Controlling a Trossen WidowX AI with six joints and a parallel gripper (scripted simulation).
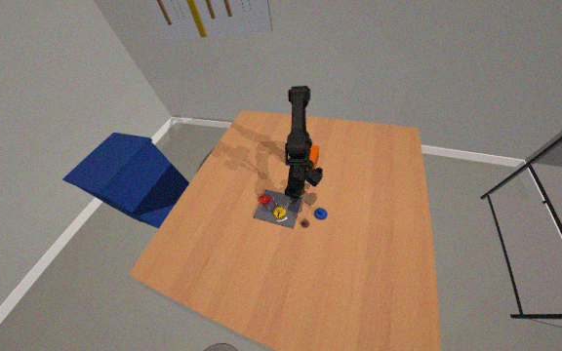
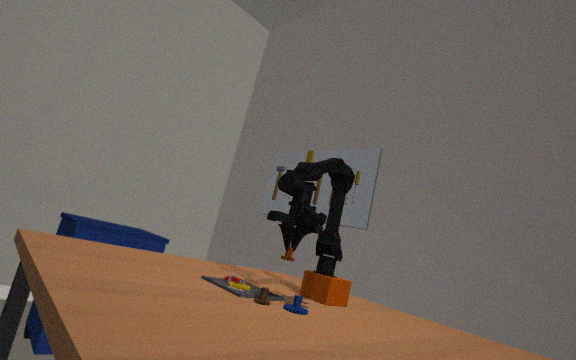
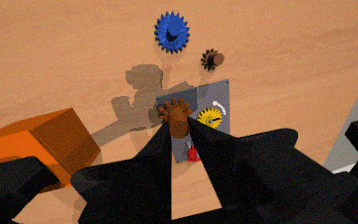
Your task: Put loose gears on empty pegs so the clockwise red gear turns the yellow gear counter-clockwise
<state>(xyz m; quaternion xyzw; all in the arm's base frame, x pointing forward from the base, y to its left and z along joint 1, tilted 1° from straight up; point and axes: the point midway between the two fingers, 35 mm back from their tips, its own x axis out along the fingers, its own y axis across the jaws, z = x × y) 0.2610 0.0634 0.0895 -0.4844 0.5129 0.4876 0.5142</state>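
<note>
Now: gripper tip 190 mm to the left of the red gear, 130 mm above it and 40 mm short of it. From my gripper tip the other things lie so: small orange gear (10 mm below); large blue gear (130 mm below, 100 mm to the left, 30 mm ahead); small dark brown gear (130 mm below, 100 mm ahead, 50 mm to the left).
</note>
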